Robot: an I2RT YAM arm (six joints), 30 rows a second.
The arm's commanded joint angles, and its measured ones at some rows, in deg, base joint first. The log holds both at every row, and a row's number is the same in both.
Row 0, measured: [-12.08 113.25 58.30 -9.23 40.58 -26.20]
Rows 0 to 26, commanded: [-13.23 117.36 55.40 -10.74 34.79 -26.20]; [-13.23 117.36 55.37 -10.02 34.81 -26.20]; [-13.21 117.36 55.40 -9.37 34.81 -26.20]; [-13.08 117.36 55.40 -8.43 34.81 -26.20]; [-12.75 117.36 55.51 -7.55 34.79 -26.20]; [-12.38 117.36 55.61 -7.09 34.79 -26.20]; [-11.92 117.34 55.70 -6.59 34.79 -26.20]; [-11.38 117.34 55.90 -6.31 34.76 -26.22]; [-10.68 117.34 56.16 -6.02 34.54 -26.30]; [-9.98 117.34 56.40 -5.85 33.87 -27.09]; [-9.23 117.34 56.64 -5.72 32.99 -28.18]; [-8.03 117.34 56.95 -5.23 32.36 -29.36]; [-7.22 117.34 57.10 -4.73 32.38 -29.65]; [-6.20 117.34 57.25 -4.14 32.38 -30.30]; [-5.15 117.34 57.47 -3.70 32.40 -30.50]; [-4.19 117.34 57.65 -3.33 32.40 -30.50]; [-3.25 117.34 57.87 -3.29 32.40 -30.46]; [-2.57 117.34 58.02 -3.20 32.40 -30.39]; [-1.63 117.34 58.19 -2.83 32.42 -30.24]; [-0.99 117.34 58.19 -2.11 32.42 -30.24]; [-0.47 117.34 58.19 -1.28 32.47 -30.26]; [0.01 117.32 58.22 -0.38 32.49 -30.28]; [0.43 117.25 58.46 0.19 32.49 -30.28]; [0.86 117.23 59.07 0.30 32.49 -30.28]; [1.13 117.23 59.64 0.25 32.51 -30.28]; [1.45 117.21 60.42 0.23 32.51 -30.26]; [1.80 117.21 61.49 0.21 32.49 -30.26]
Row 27, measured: [0.05 115.20 58.92 0.23 39.22 -29.80]
